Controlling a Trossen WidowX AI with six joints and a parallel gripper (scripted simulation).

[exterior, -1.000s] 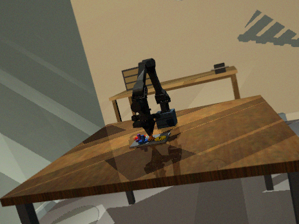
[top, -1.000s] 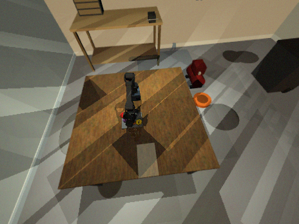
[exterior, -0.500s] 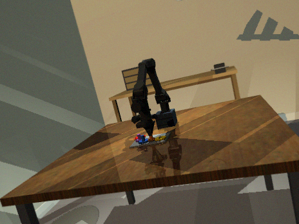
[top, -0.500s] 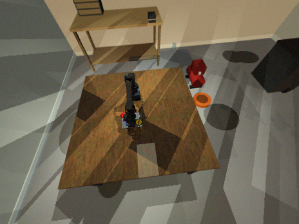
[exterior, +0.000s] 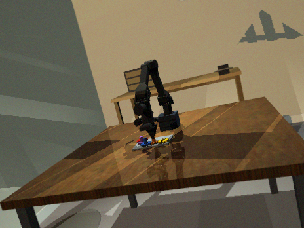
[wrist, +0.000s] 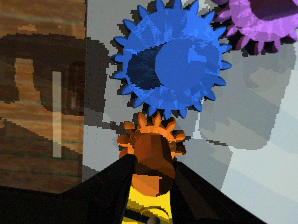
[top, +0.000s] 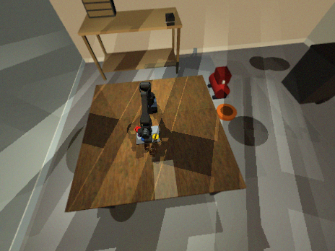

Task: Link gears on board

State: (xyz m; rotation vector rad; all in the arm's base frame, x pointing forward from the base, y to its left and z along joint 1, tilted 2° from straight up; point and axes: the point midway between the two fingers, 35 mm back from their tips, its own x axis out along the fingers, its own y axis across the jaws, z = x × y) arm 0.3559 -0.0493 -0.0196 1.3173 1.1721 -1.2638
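My gripper tip is now 10 mm above the orange gear. From my gripper tip the other things lie so: purple gear: 50 mm behind, 80 mm to the right, 10 mm below; yellow gear: 50 mm to the left, 20 mm below; blue gear: 10 mm behind, 50 mm to the right, 10 mm below.
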